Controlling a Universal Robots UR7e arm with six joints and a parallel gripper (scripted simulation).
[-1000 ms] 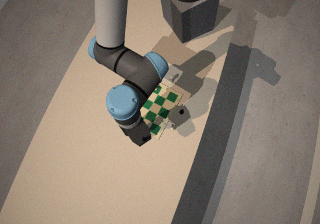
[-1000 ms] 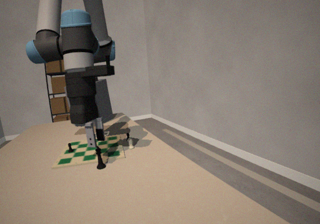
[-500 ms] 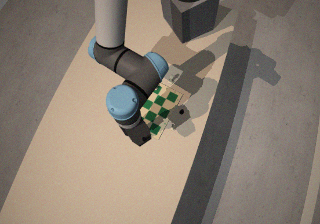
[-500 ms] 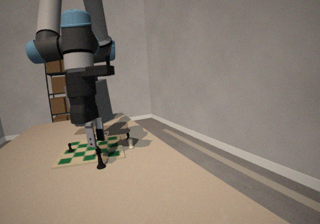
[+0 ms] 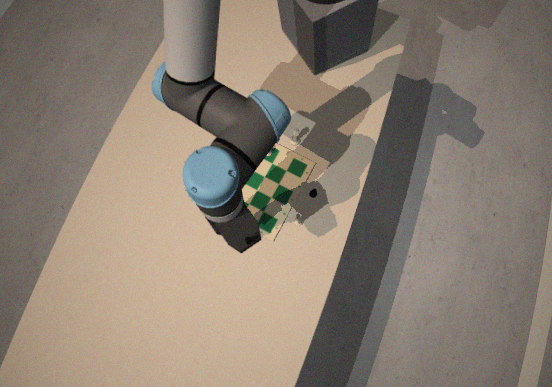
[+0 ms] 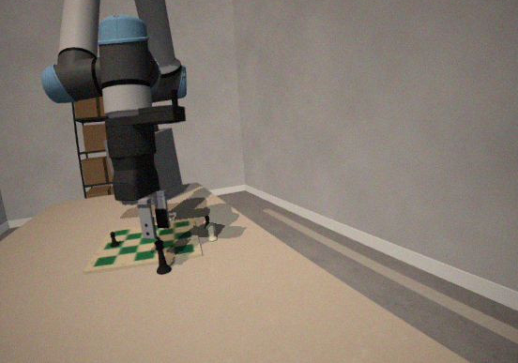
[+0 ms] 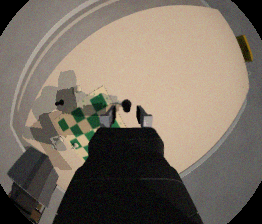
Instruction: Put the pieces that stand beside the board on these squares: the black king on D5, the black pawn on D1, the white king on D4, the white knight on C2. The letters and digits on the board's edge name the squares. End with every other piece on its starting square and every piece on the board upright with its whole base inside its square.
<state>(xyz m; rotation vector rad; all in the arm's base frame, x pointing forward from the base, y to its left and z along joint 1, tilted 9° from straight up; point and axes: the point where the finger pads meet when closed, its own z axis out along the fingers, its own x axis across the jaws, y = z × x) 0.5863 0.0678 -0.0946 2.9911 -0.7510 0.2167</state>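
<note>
My hand is 60 mm above the black king. The rest, counted from my hand: board 140 mm behind, 40 mm to the right, 90 mm below; then small white piece 220 mm behind, 40 mm to the right, 70 mm below; then white knight 100 mm behind, 100 mm to the left, 70 mm below.
</note>
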